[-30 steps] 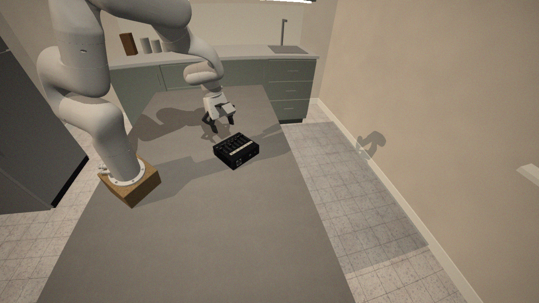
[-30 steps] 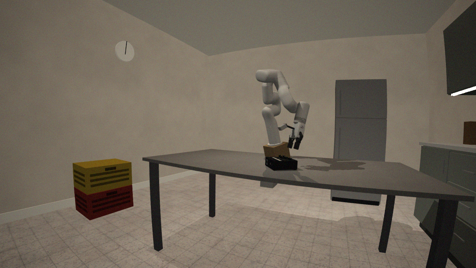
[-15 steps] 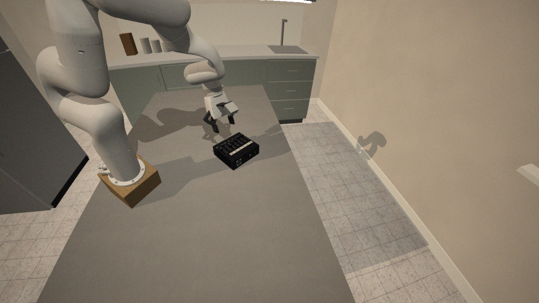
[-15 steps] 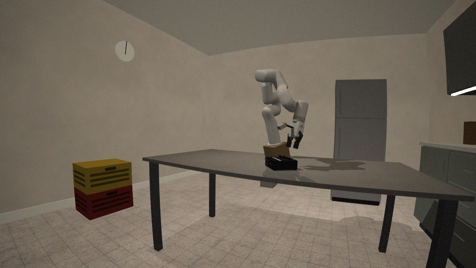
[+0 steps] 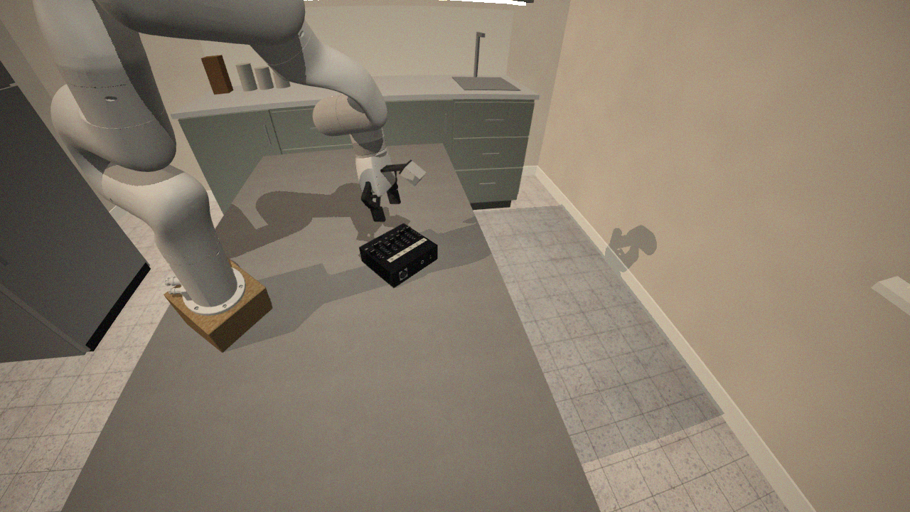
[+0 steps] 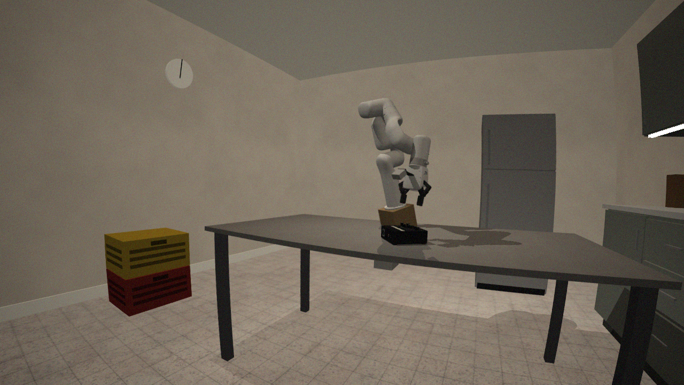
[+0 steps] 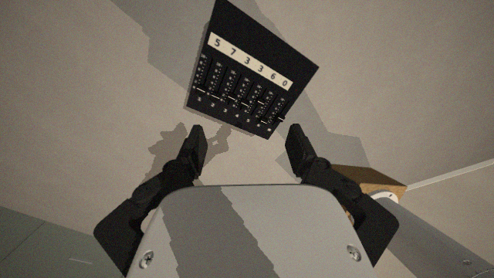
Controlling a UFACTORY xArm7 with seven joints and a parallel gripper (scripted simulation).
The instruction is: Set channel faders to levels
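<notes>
Now: hand 10 cm above the channel 1 fader cap, 6 cm short of it and 3 cm to the right of it. From my hand the other things lie so: channel 5 fader cap: 10 cm below, 3 cm to the right, 1 cm behind; then channel 4 fader cap: 10 cm below, 1 cm to the right; then channel 3 fader cap: 10 cm below, 2 cm ahead.
</notes>
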